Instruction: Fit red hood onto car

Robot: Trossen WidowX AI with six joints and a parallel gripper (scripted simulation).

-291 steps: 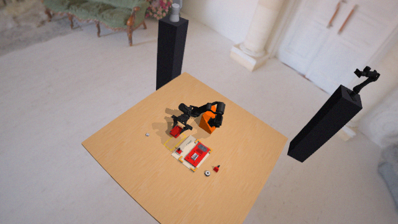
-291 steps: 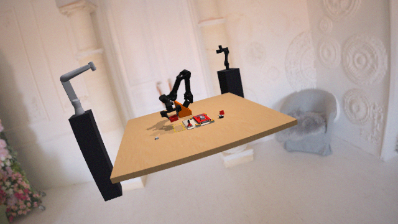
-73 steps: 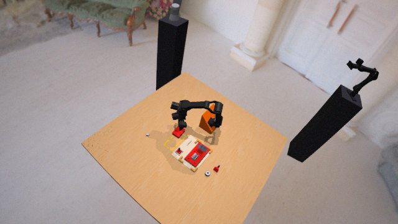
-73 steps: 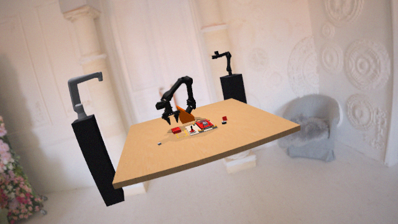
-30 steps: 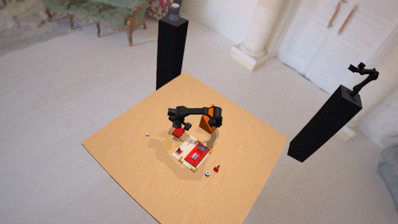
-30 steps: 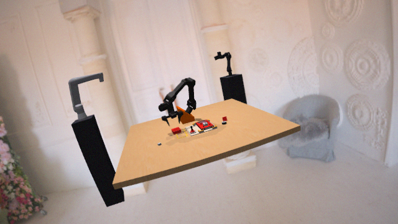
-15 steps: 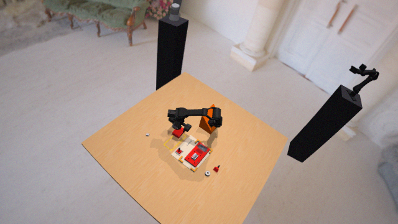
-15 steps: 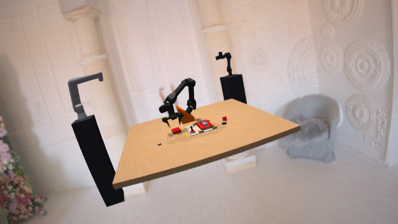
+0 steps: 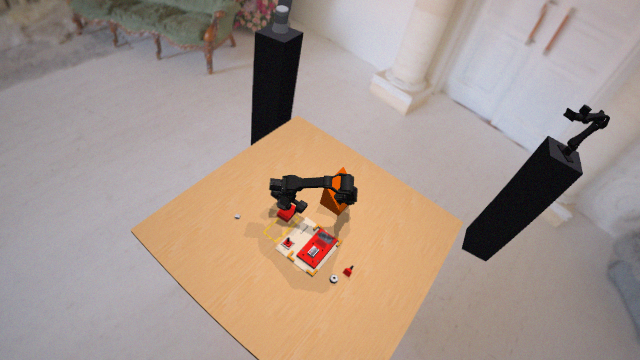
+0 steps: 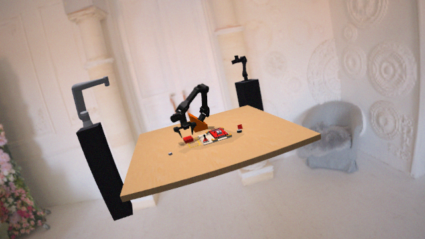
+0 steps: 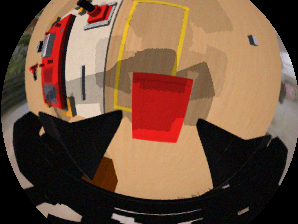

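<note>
Right now the red hood is 20 mm below my gripper tip. Round my gripper tip: jig 210 mm to the left, 110 mm ahead, 30 mm below; grey wheel 380 mm to the left, 190 mm ahead, 30 mm below.
</note>
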